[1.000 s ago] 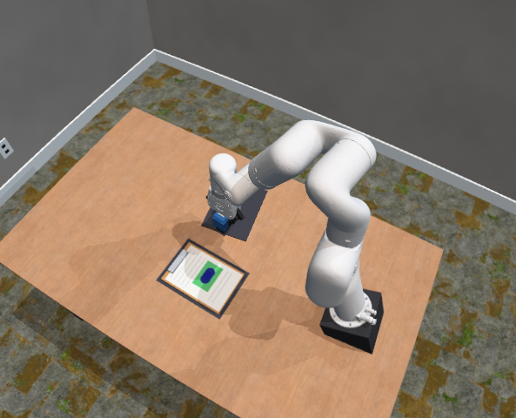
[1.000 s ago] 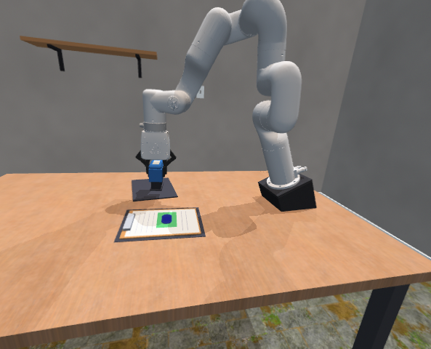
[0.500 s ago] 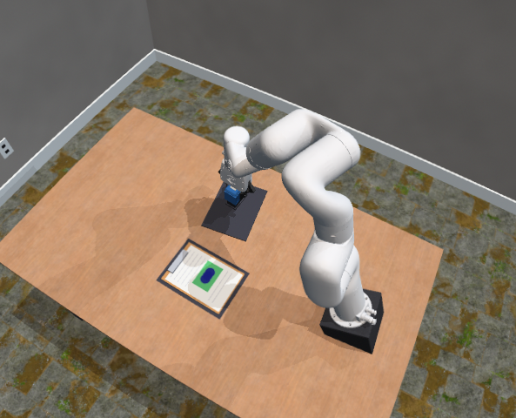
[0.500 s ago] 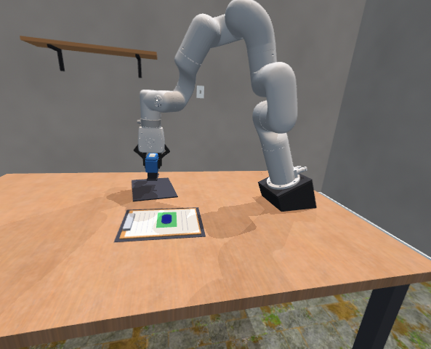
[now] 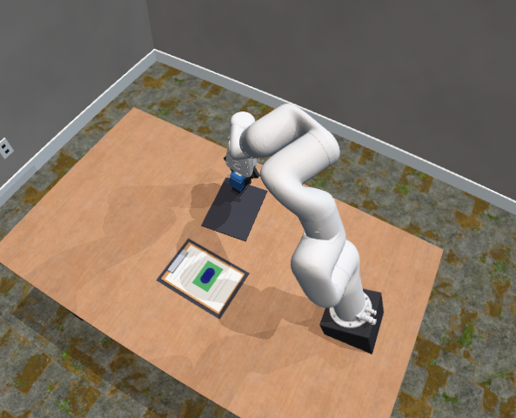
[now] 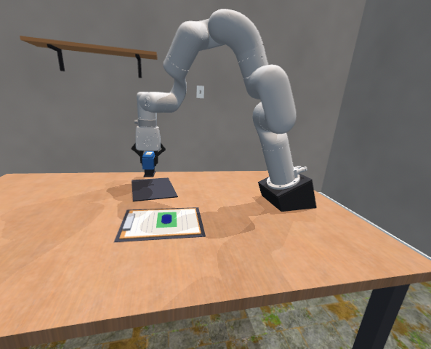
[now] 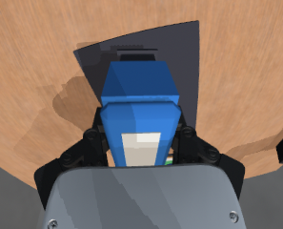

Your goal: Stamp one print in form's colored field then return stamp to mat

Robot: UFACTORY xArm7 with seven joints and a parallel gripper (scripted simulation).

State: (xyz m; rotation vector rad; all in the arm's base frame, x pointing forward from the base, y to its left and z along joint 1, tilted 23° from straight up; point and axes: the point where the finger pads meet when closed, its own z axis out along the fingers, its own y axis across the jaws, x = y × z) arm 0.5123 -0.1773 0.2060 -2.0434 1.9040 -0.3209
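Now: hand 10 cm above the dark mat, 6 cm to the right of it and 3 cm past it. Also, from my hand: blue stamp (2 cm below); form (34 cm to the left, 11 cm behind, 10 cm below); black stamp base (5 cm below).
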